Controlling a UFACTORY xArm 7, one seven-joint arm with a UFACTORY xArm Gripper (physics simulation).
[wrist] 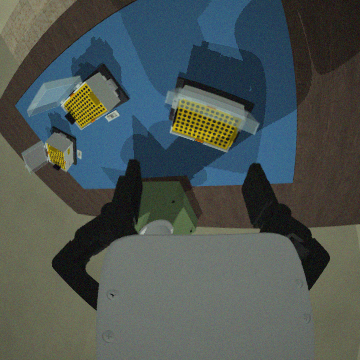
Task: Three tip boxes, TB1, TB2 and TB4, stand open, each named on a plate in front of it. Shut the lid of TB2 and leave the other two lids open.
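Frame: origin at the arm's base, x ahead, y left, z up, level; centimetres.
Seen in the pictures: gripper, between the fingertips: [194, 174]; arm's base, origin of its link: [154, 233].
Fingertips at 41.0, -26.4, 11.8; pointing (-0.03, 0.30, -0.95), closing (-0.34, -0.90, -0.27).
Note:
Offsets run from my fingertips to a thing's top centre, as dx, dy, dz. "spot": to the spot under its first point. Level surfaces: height alone.
Three tip boxes with yellow tip racks show in the wrist view. The largest-looking box @(-7.6, +4.1, -17.8) [204, 125] is right of centre; its clear lid @(spot: -2.5, -4.1, -11.0) [248, 122] is raised and shows as a narrow band across the far side of the rack. A second box @(+1.9, +29.9, -17.8) [85, 105] is at the upper left, its clear lid [54, 94] open to the left. A third box @(-10.9, +57.4, -17.8) [58, 154] is at the left, its lid @(spot: -6.6, +63.2, -15.4) [35, 157] open to the left. Small plates @(spot: -5.0, +28.4, -25.1) [112, 116] @(spot: -15.7, +52.4, -25.1) [79, 154] by the two left boxes are too blurred to read. My gripper [194, 174] is open and empty, its fingertips below the largest-looking box in the view.
The boxes stand on a blue mat @(dz -25.2) [280, 160] on a dark wooden table @(dz -25.5) [325, 200]. A green block-like base [162, 200] with a light grey round part [157, 228] is at the table's near edge, beside the left finger. Dark shadows fall across the mat.

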